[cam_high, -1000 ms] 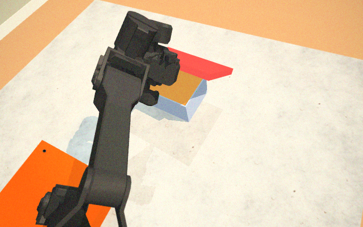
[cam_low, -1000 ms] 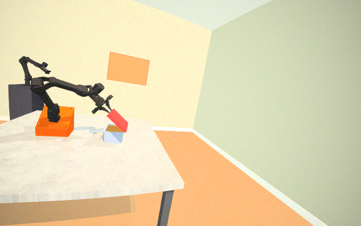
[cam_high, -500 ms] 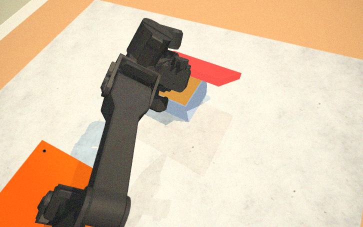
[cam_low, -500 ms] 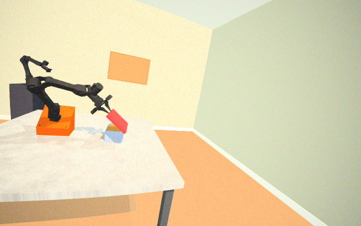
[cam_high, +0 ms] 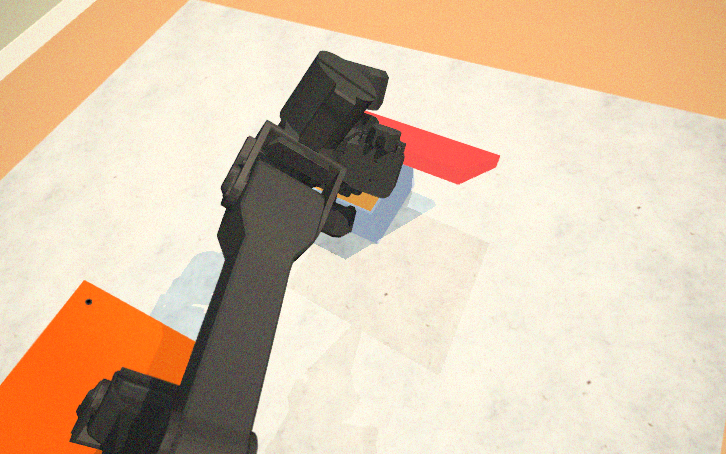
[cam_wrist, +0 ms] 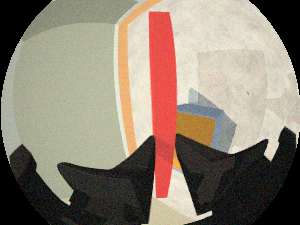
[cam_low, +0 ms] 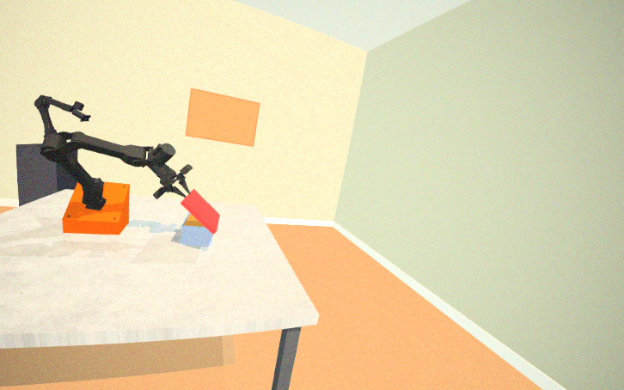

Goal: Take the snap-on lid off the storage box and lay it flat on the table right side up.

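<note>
The red lid lies 60 mm ahead of my gripper tip and 50 mm below it. From my gripper tip the other things lie so: storage box (40 mm ahead, 110 mm to the left, 190 mm below).
</note>
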